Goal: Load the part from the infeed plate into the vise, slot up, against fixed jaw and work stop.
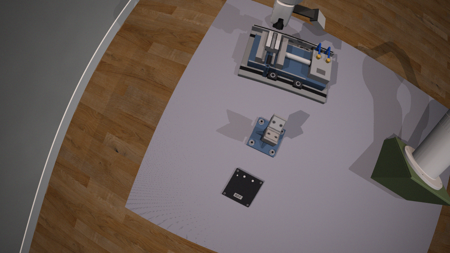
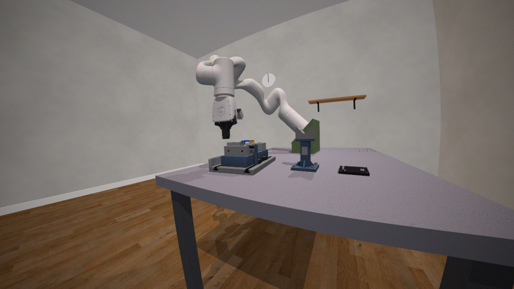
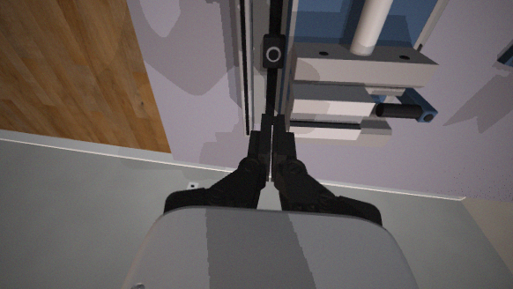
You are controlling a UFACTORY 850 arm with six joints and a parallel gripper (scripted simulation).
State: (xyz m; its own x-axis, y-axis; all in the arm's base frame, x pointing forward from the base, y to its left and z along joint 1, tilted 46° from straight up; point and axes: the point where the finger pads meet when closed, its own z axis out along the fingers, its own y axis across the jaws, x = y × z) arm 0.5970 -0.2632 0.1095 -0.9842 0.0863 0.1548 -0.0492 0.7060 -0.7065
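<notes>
Now: the part 5 cm to the left of my hand and 4 cm below it. Round my hand: moving jaw: 4 cm behind, 6 cm to the left, 7 cm below; then work stop: 11 cm to the left, 5 cm below; then fixed jaw: 3 cm ahead, 7 cm to the left, 7 cm below.
</notes>
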